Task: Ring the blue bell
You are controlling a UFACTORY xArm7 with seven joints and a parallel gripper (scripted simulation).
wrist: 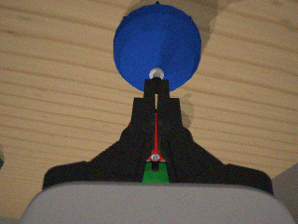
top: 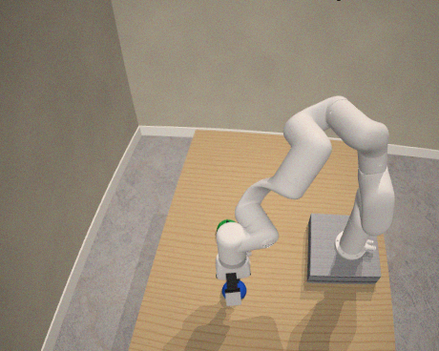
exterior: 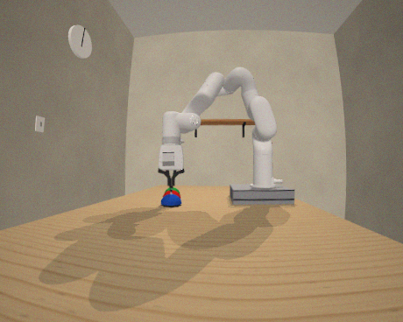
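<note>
My gripper is now 5 cm above the blue bell. Also, from my hand: green bell 11 cm ahead, 24 cm to the right, 5 cm below; then red bell 5 cm ahead, 12 cm to the right, 5 cm below.
</note>
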